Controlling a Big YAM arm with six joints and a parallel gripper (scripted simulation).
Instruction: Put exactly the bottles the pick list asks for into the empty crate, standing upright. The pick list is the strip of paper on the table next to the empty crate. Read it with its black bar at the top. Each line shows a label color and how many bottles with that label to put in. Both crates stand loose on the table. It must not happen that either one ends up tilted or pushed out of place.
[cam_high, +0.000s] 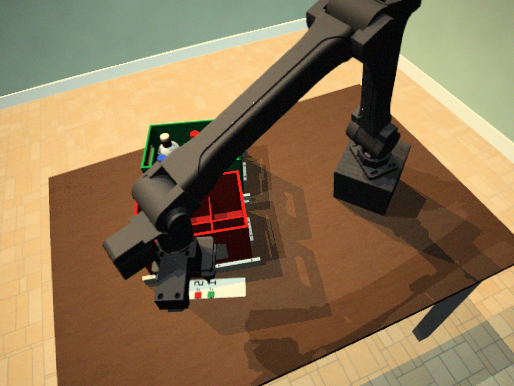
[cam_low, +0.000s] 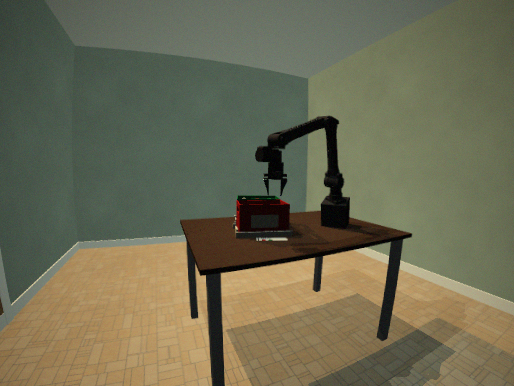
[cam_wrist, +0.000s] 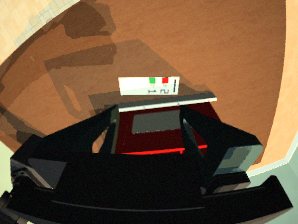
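The red bottle lies 90 mm behind my hand, 510 mm to the right of it and 160 mm below it. From my hand the other things lie so: blue-capped bottle: 20 mm ahead, 450 mm to the right, 160 mm below; then red crate: 20 mm behind, 240 mm to the right, 170 mm below; then pick list: 30 mm behind, 90 mm to the right, 250 mm below.
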